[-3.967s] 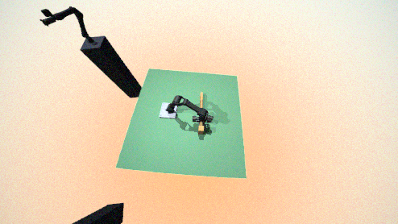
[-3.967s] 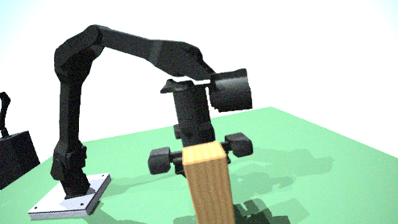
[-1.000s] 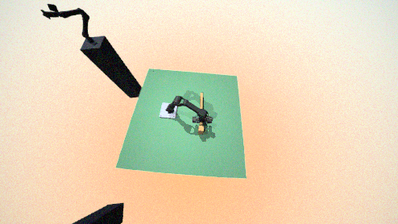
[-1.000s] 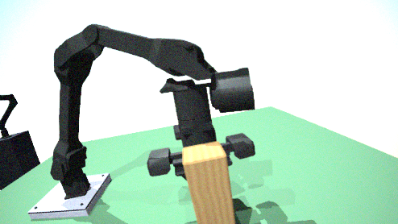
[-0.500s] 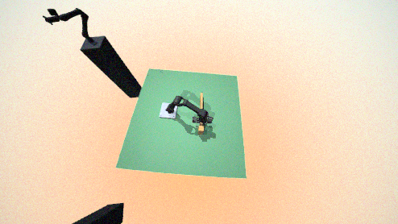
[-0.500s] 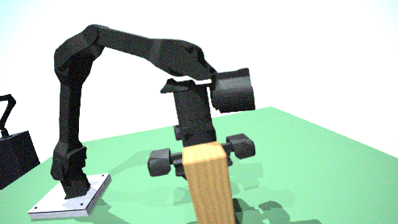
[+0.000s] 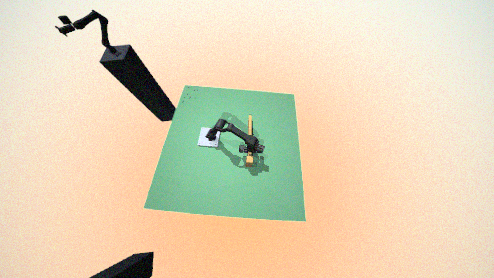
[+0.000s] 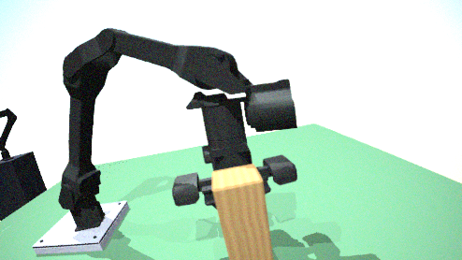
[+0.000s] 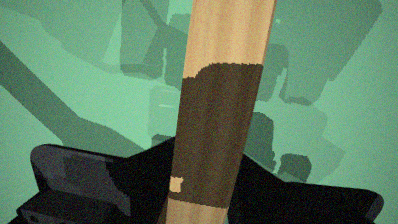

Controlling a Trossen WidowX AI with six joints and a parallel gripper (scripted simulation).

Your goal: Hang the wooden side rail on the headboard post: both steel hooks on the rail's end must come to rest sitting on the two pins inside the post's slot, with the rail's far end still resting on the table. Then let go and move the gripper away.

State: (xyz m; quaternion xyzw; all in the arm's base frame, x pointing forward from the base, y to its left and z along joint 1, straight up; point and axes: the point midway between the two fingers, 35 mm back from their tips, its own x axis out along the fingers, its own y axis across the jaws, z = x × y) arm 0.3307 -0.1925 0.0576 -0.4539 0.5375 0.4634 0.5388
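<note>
Now: gripper tip 20 mm past the wooden headboard post, 100 mm to the left of it and 40 mm below it.
</note>
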